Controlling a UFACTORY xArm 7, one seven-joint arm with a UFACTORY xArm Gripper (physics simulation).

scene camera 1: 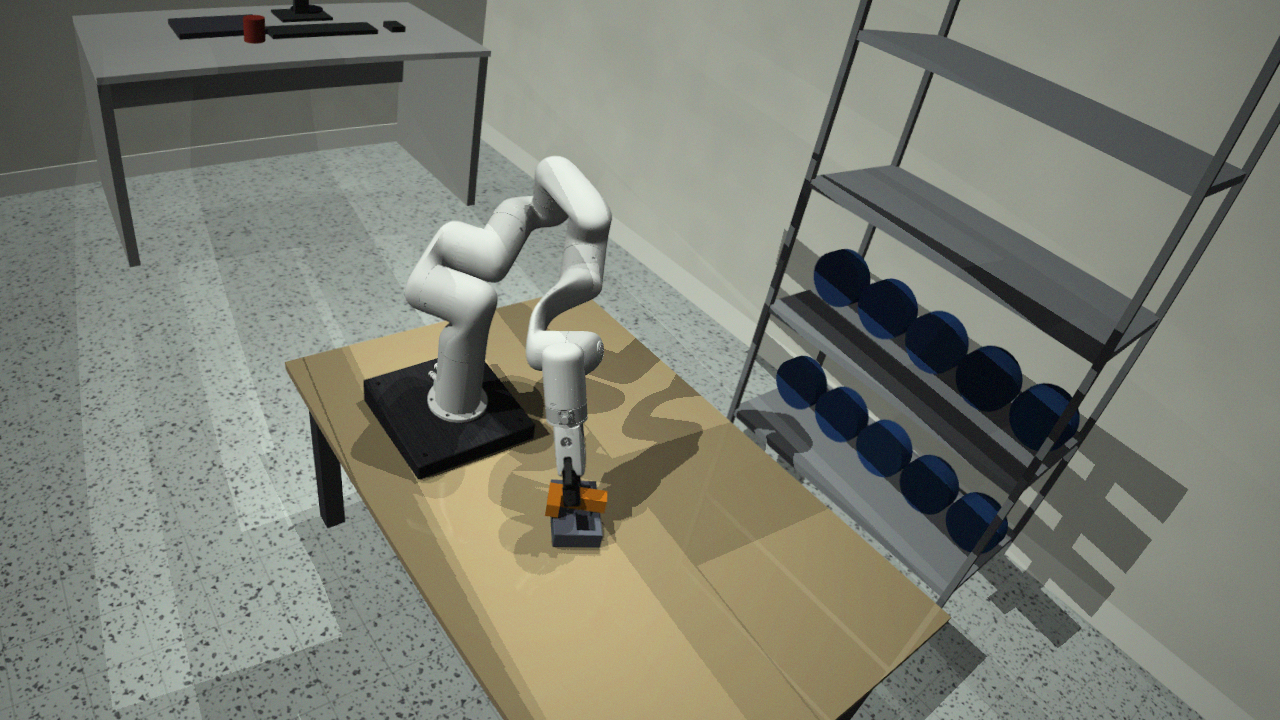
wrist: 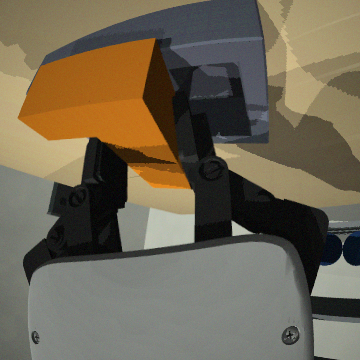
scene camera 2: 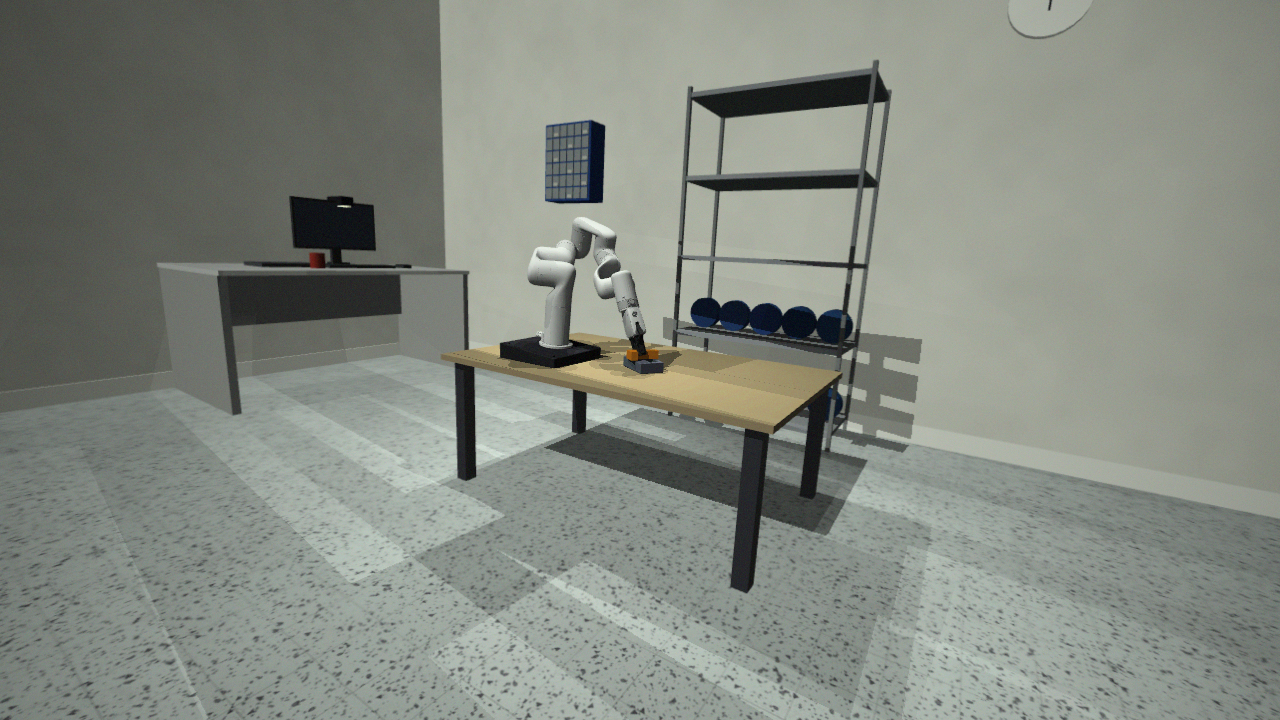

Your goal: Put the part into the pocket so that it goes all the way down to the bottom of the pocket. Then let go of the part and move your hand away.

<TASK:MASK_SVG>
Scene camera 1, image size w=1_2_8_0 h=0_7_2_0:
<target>my gripper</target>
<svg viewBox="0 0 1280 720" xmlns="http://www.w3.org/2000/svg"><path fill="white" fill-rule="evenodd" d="M588 415L583 421L574 424L555 424L546 419L547 423L553 426L557 472L563 479L562 492L565 507L581 505L581 476L585 474L586 463L583 423L587 421Z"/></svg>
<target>orange part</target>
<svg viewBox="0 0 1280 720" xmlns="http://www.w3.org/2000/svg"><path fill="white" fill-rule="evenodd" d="M550 482L545 516L558 518L560 507L599 513L605 512L607 491L580 487L581 505L565 507L563 504L563 484Z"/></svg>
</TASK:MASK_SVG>
